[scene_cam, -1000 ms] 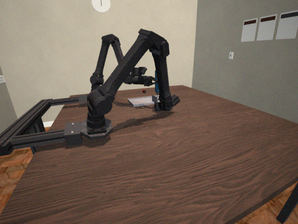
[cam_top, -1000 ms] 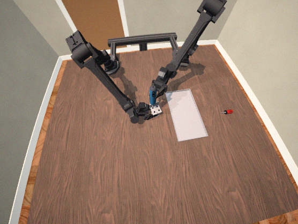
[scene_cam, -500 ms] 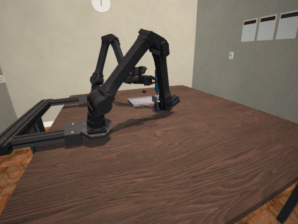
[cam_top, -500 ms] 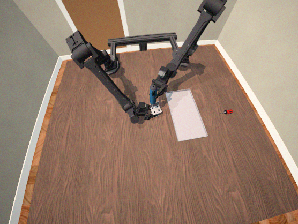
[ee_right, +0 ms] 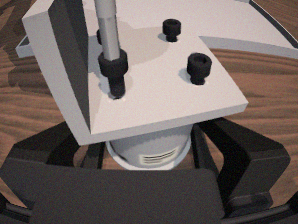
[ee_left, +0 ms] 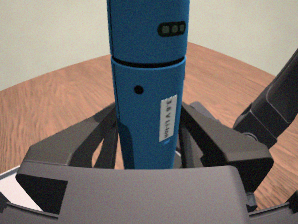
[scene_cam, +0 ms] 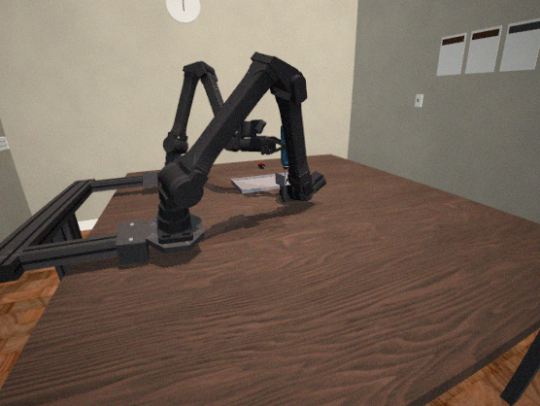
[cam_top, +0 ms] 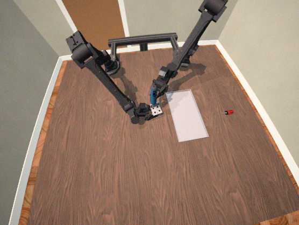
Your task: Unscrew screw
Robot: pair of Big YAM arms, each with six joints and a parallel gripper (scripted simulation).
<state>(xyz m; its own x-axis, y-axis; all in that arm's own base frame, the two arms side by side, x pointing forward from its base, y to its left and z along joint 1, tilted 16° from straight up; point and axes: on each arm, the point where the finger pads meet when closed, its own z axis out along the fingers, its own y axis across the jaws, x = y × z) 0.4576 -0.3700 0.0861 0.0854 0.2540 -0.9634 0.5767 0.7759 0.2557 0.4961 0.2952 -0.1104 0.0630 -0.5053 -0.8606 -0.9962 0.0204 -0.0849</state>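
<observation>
The joint module body is 1 cm above my right hand. The rest, counted from my right hand: bracket (5 cm above); flat tray (23 cm to the left, 3 cm ahead, 2 cm below); small red-handled screwdriver (57 cm to the left, 7 cm ahead, 1 cm below).
</observation>
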